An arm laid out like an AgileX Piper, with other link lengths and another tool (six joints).
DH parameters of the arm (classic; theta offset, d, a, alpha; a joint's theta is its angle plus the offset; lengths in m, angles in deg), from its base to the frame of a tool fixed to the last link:
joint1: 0 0.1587 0 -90
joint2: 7.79 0 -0.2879 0
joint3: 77.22 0 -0.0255 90
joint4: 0 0.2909 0 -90
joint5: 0 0 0 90
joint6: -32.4 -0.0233 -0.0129 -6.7
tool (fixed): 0 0.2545 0 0
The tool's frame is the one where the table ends.
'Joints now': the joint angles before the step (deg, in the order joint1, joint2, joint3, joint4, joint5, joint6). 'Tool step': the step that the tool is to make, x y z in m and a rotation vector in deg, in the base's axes. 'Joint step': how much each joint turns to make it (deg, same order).
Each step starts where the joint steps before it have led.
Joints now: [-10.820 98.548 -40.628 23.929 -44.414 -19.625]
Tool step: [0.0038 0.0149 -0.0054 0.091 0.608 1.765]
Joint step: [1.751 0.627 -0.005 -0.019 -0.008 -0.001]
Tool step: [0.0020 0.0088 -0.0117 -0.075 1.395 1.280]
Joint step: [0.887 1.345 0.010 -0.479 0.012 -0.008]
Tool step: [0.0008 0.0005 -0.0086 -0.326 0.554 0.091]
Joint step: [0.136 1.419 -0.007 -0.222 -0.976 0.046]
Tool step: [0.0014 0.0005 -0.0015 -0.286 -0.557 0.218]
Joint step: [0.011 0.802 -0.003 -0.754 -1.304 0.675]
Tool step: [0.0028 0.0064 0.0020 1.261 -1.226 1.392]
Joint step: [-0.012 0.261 0.007 -2.556 -0.511 3.139]
